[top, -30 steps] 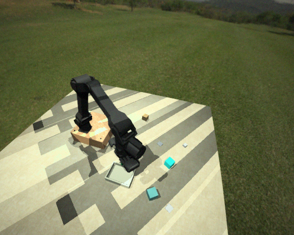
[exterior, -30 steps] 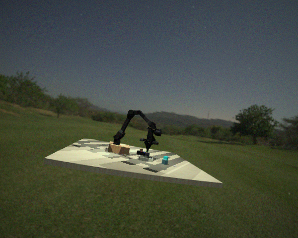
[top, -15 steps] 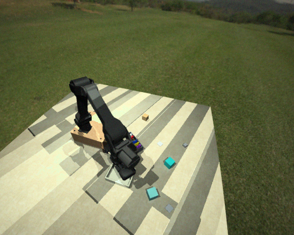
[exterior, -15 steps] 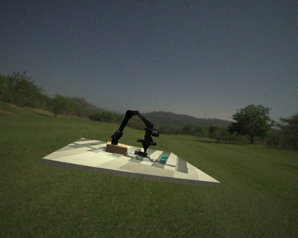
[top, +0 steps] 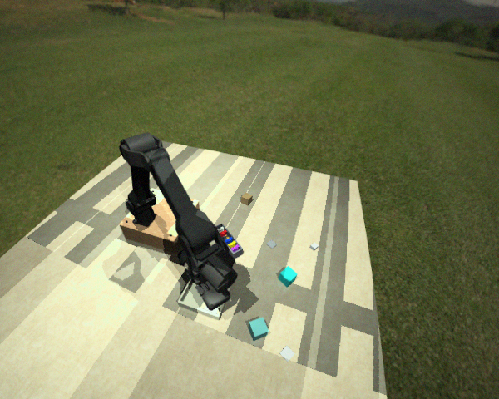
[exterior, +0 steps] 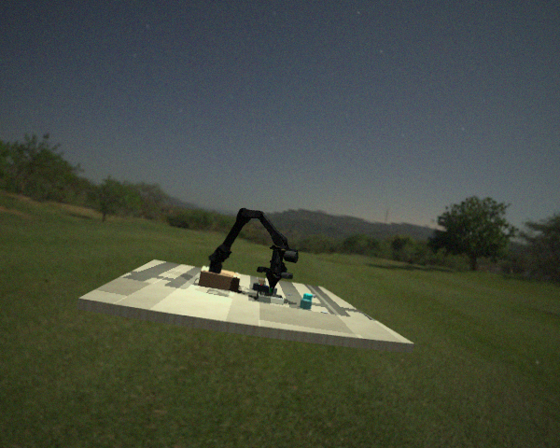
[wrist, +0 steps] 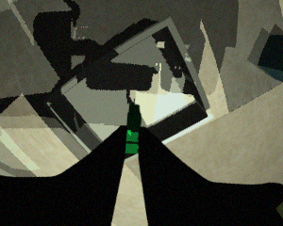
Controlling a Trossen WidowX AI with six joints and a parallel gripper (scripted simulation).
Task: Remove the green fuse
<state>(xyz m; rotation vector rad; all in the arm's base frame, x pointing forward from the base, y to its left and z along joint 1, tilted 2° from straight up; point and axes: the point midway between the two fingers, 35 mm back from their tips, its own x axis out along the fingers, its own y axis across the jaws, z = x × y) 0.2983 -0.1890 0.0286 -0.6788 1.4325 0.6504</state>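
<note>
The green fuse is 10 mm below my gripper tip. Round my gripper tip: tray 60 mm below.
</note>
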